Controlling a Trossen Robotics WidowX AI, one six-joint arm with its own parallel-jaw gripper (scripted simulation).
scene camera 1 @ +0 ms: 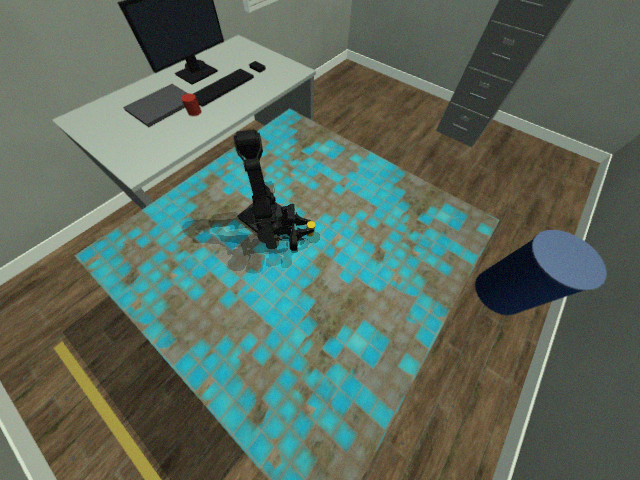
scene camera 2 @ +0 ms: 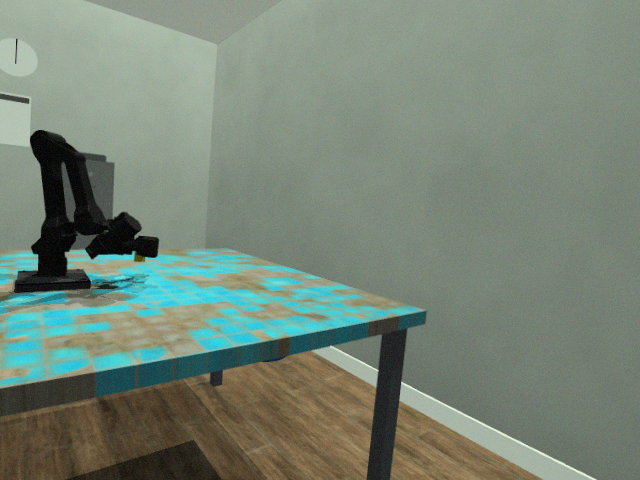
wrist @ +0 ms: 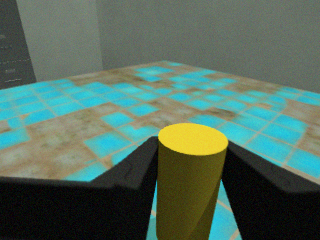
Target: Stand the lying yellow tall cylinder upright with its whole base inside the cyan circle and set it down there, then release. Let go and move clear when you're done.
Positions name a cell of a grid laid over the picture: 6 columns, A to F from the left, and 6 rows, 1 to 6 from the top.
In view: my gripper (scene camera 1: C3).
My gripper shows as well in the wrist view (wrist: D4).
